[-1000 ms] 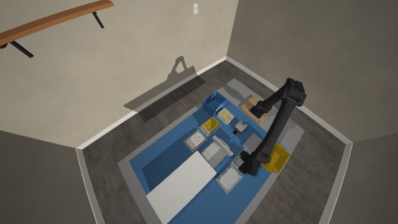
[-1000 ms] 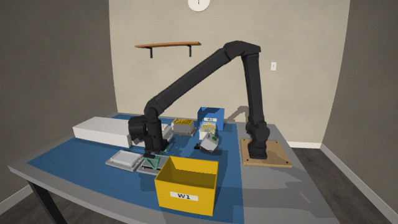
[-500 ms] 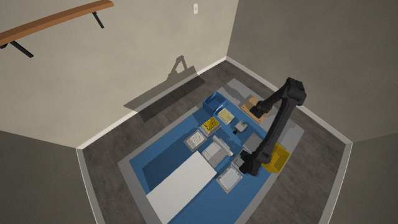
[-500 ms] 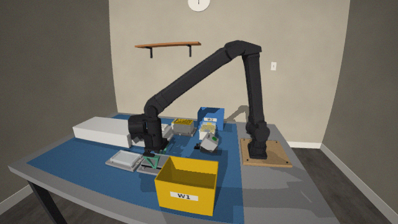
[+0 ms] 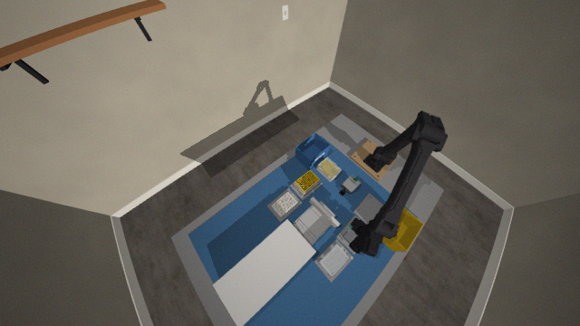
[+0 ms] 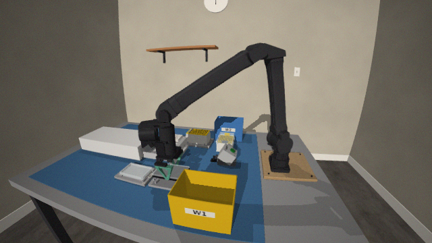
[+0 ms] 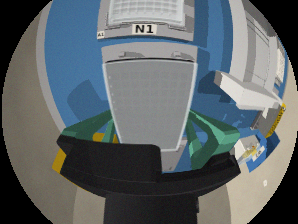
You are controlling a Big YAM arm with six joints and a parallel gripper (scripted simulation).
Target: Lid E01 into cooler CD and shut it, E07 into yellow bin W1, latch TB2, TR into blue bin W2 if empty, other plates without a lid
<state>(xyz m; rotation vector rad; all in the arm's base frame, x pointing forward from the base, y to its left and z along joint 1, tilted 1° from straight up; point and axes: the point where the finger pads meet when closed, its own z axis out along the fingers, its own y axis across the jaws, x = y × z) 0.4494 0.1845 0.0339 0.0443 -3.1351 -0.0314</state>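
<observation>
My gripper is now 190 mm to the left of the cooler drawer, 160 mm short of it and 20 mm above it. Round my hand: grey plate lid: right at my hand; then grey lid park nest: 170 mm behind, 40 mm below, 20 mm to the right; then black plate: right at my hand.
</observation>
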